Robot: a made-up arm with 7 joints. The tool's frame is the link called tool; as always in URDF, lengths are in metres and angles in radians. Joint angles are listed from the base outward.
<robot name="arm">
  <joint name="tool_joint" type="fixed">
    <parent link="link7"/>
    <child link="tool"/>
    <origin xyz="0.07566 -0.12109 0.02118" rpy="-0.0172 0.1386 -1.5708"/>
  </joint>
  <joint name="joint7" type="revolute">
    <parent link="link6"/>
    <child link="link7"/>
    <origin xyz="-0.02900 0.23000 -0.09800" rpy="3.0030 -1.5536 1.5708"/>
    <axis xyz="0 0 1"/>
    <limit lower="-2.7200" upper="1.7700"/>
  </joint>
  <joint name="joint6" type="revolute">
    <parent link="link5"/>
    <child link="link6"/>
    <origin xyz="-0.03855 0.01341 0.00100" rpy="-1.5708 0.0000 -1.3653"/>
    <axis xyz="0 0 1"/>
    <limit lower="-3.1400" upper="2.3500"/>
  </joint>
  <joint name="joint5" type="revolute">
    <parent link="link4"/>
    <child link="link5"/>
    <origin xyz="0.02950 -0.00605 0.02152" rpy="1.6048 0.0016 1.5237"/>
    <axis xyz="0 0 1"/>
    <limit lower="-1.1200" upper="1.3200"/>
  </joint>
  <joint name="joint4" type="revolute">
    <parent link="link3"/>
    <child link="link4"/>
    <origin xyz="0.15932 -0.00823 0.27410" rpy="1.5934 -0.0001 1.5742"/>
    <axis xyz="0 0 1"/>
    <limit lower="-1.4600" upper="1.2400"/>
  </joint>
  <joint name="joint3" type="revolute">
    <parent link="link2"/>
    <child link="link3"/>
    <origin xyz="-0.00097 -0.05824 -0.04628" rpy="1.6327 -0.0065 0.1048"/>
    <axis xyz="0 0 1"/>
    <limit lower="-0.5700" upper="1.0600"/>
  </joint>
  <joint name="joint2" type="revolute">
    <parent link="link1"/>
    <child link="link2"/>
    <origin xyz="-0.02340 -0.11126 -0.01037" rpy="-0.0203 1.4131 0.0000"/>
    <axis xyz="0 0 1"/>
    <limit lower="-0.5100" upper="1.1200"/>
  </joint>
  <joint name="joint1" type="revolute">
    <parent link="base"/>
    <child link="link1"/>
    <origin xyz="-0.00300 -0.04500 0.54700" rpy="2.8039 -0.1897 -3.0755"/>
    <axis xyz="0 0 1"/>
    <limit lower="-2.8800" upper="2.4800"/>
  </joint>
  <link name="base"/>
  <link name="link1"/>
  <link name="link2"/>
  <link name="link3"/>
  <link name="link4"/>
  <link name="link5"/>
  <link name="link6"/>
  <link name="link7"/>
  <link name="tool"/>
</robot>
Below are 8 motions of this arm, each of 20 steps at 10 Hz.
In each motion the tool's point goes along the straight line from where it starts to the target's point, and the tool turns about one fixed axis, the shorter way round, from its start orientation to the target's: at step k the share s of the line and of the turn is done. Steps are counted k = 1, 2, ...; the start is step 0. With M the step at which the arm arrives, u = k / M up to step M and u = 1 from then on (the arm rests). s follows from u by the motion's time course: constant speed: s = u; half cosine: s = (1 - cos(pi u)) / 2; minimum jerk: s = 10 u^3 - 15 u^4 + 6 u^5.
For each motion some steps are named. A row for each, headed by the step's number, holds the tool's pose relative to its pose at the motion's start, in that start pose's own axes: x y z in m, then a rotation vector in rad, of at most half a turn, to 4 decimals.
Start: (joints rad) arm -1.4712 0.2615 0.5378 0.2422 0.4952 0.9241 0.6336
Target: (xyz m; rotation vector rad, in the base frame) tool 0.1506 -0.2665 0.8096 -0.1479 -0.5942 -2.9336
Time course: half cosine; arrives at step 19
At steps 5, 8, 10, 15, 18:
5: -0.0083 -0.0016 0.0021 -0.0502 -0.1668 -0.1954
8: -0.0194 -0.0038 0.0050 -0.1173 -0.3900 -0.4568
10: -0.0278 -0.0055 0.0071 -0.1682 -0.5596 -0.6555
15: -0.0459 -0.0090 0.0118 -0.2780 -0.9249 -1.0832
18: -0.0510 -0.0100 0.0131 -0.3087 -1.0268 -1.2027

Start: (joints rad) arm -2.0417 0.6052 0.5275 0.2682 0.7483 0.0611 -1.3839
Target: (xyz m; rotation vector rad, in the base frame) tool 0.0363 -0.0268 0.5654 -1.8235 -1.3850 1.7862
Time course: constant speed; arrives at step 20
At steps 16, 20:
16: 0.0754 0.0553 -0.1312 -0.9492 0.0869 -0.2555
20: 0.0943 0.0692 -0.1641 -1.1865 0.1086 -0.3194

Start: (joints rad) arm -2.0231 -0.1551 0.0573 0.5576 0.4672 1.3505 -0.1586
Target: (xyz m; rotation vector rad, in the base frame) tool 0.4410 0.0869 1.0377 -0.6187 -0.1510 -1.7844
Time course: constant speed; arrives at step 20
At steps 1, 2, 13, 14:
1: -0.0157 0.0129 -0.0032 -0.0427 -0.0646 -0.0382
2: -0.0314 0.0259 -0.0064 -0.0854 -0.1293 -0.0764
13: -0.2042 0.1681 -0.0414 -0.5552 -0.8401 -0.4963
14: -0.2199 0.1810 -0.0446 -0.5979 -0.9048 -0.5345

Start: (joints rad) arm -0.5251 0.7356 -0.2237 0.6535 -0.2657 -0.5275 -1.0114
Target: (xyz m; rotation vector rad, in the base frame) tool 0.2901 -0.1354 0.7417 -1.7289 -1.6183 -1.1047
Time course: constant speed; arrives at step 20
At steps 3, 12, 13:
3: -0.0258 0.0010 -0.0128 -0.0032 0.0652 0.1282
12: -0.1034 0.0042 -0.0513 -0.0127 0.2608 0.5128
13: -0.1120 0.0045 -0.0556 -0.0138 0.2825 0.5555

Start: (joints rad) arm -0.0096 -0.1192 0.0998 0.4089 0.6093 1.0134 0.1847
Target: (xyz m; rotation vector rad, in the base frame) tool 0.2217 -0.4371 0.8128 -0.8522 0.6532 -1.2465
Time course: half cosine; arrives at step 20
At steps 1, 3, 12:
1: -0.0014 0.0010 0.0001 -0.0053 -0.0010 0.0098
3: -0.0122 0.0089 0.0005 -0.0471 -0.0086 0.0865
12: -0.1465 0.1063 0.0061 -0.5658 -0.1033 1.0394

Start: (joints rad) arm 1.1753 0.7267 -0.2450 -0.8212 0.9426 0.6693 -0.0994
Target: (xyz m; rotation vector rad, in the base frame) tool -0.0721 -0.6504 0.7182 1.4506 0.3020 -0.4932
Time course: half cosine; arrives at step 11
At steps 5, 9, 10, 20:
5: -0.0743 -0.0502 0.0271 0.0515 -0.1992 0.1000
9: -0.1595 -0.1078 0.0583 0.1106 -0.4277 0.2147
10: -0.1698 -0.1147 0.0620 0.1177 -0.4551 0.2285
20: -0.1733 -0.1171 0.0633 0.1201 -0.4646 0.2332

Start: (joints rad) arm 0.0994 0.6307 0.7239 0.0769 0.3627 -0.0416 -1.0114
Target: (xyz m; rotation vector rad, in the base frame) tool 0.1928 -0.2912 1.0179 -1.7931 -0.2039 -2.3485
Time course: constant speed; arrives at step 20
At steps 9, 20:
9: -0.1214 0.0196 0.0377 0.0517 -0.0780 0.9313
20: -0.2699 0.0437 0.0837 0.1149 -0.1733 2.0695

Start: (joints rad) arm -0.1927 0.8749 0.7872 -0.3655 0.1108 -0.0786 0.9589
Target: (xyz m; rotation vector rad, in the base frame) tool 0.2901 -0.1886 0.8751 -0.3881 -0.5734 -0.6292
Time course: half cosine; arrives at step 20
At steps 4, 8, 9, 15, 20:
4: -0.0227 -0.0020 0.0018 0.1269 -0.0365 0.1534
8: -0.0822 -0.0073 0.0067 0.4591 -0.1321 0.5550
9: -0.1003 -0.0089 0.0082 0.5604 -0.1612 0.6775
15: -0.2030 -0.0180 0.0165 1.1341 -0.3263 1.3711
20: -0.2379 -0.0211 0.0193 1.3287 -0.3822 1.6063

